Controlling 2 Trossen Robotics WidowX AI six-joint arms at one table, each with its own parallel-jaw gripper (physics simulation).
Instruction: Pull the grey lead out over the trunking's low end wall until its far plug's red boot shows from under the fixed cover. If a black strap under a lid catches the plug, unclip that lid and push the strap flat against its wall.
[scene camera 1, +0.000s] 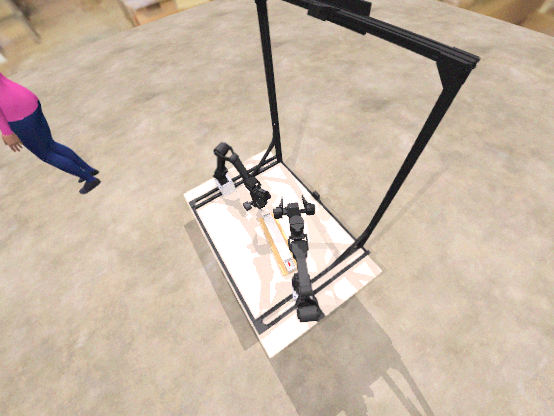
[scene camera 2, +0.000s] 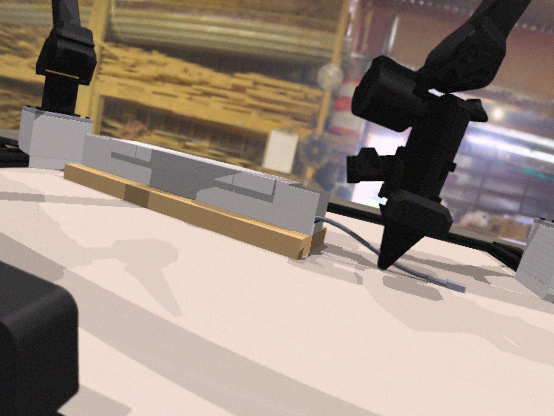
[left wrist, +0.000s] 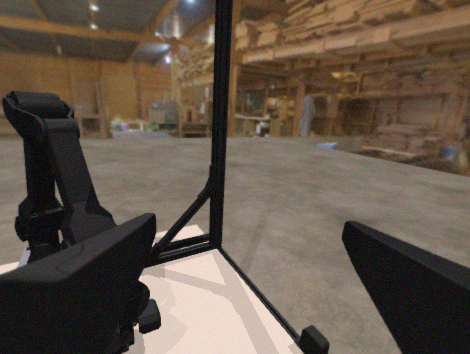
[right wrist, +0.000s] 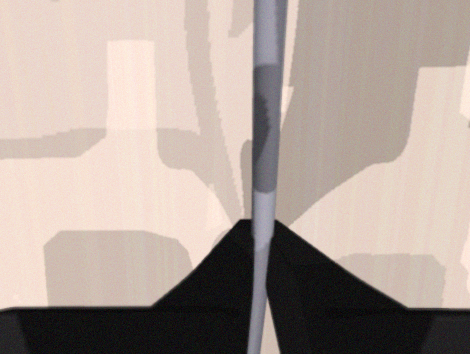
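Pixels of known places: left gripper, fingertip midpoint: (scene camera 1: 292, 195) (left wrist: 251, 225); right gripper, fingertip midpoint: (scene camera 2: 381, 267) (right wrist: 257, 232); left arm's base, origin of the base link: (scene camera 2: 57, 112); right arm's base, origin of the base link: (scene camera 1: 223, 180) (left wrist: 46, 253).
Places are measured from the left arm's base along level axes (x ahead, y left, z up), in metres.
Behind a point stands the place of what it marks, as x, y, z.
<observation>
The grey trunking (scene camera 1: 276, 235) (scene camera 2: 300, 207) @[0.481, 0.133, -0.044] sits on a wooden base (scene camera 2: 225, 227) @[0.418, 0.081, -0.087], its lids closed. The grey lead (scene camera 2: 350, 234) @[0.527, 0.182, -0.064] (right wrist: 265, 150) @[0.539, 0.192, -0.065] comes out at the trunking's right end in scene camera 2 and slopes down to a light grey end piece (scene camera 2: 456, 286) @[0.651, 0.242, -0.091] close to the table. My right gripper (scene camera 1: 263, 206) @[0.566, 0.209, -0.095] (scene camera 2: 383, 264) @[0.566, 0.209, -0.095] (right wrist: 257, 232) @[0.566, 0.209, -0.095] is shut on the lead between the trunking and that end piece. My left gripper (scene camera 1: 292, 199) @[0.351, -0.002, 0.322] (left wrist: 251, 225) @[0.351, -0.002, 0.322] is open and empty, beside the trunking's far end in scene camera 1. A small red mark (scene camera 1: 289, 264) @[0.148, 0.049, -0.063] shows at the trunking's near end. Straps and far plug are hidden.
A black frame (scene camera 1: 420, 135) @[0.210, -0.358, 0.745] (left wrist: 220, 125) @[0.962, 0.029, 0.323] stands over the table (scene camera 1: 225, 250) @[0.291, 0.435, -0.097]. Black rails run along the table's edges. The right arm (left wrist: 75, 175) @[0.610, 0.242, 0.260] shows at the left of the left wrist view. A person in pink (scene camera 1: 19, 102) is off the table at the left.
</observation>
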